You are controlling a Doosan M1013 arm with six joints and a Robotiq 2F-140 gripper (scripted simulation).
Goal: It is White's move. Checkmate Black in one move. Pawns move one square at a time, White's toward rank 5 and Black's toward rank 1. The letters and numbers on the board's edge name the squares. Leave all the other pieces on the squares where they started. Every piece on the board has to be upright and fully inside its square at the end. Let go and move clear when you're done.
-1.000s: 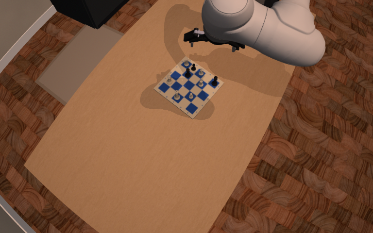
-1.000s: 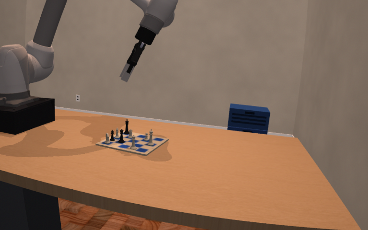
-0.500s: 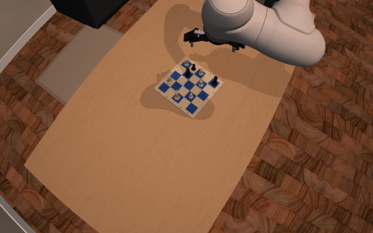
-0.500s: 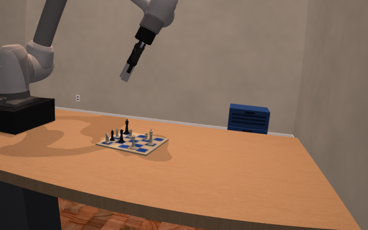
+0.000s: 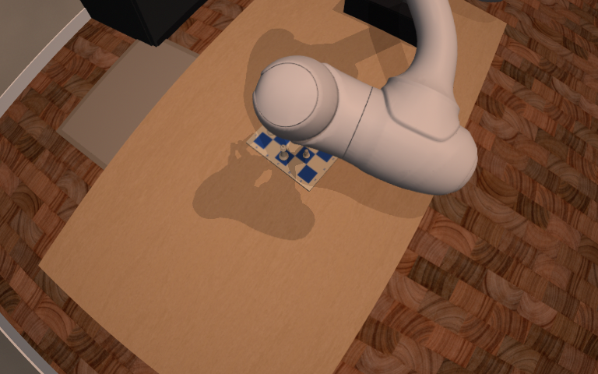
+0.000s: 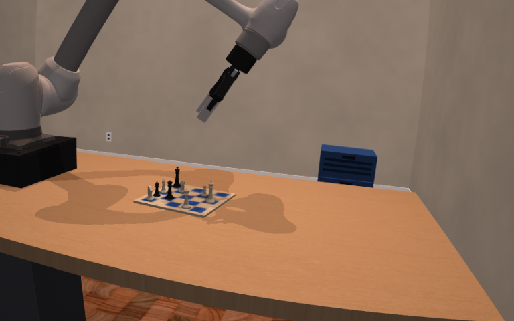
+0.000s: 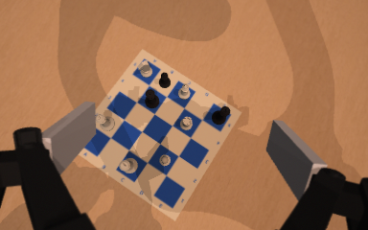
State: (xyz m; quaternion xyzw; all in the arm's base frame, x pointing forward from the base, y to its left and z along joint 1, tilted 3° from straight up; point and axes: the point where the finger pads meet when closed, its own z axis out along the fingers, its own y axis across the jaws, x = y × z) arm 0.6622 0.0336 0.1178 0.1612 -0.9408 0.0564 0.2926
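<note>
My hand is 210 mm above the white king, 60 mm to the left of it and 50 mm short of it. Also, from my hand: chessboard (240 mm below, 40 mm to the right, 20 mm behind); white pawn (220 mm below, 20 mm ahead, 10 mm to the right).
</note>
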